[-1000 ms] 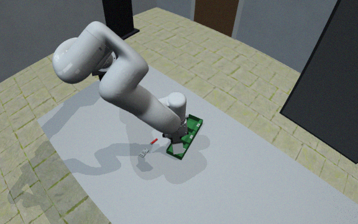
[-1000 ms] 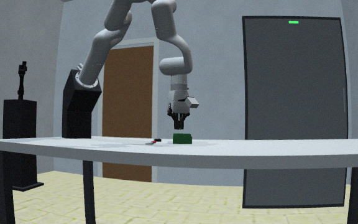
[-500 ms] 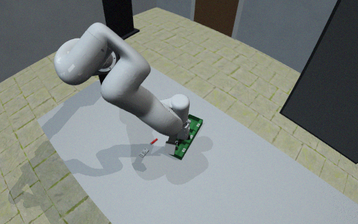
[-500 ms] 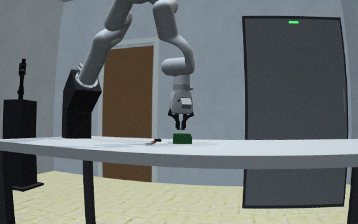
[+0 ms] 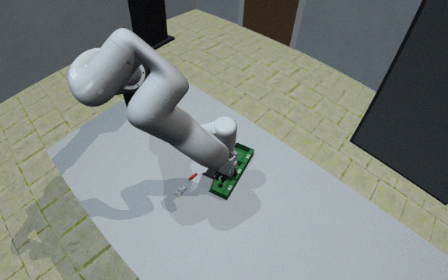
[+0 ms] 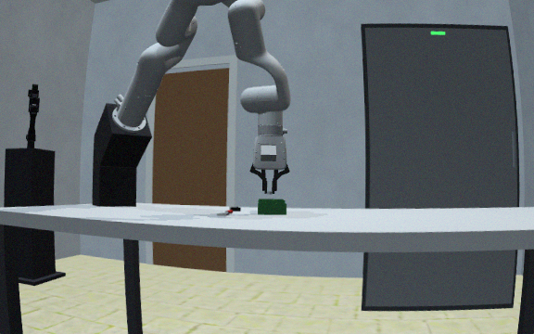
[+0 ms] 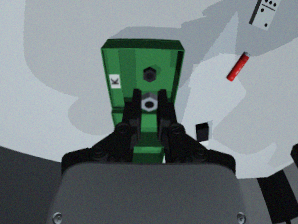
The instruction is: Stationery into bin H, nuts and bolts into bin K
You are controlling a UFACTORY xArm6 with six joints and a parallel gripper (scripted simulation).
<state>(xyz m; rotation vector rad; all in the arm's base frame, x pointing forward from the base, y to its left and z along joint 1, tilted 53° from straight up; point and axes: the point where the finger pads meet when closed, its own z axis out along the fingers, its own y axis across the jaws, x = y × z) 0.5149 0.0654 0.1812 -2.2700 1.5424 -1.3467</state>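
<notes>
Now: the black nut 70 mm below my hand. Round my hand: red stick (120 mm behind, 80 mm below, 30 mm to the right); green three-compartment bin (80 mm to the left, 60 mm below); white domino (120 mm behind, 110 mm to the right, 80 mm below).
</notes>
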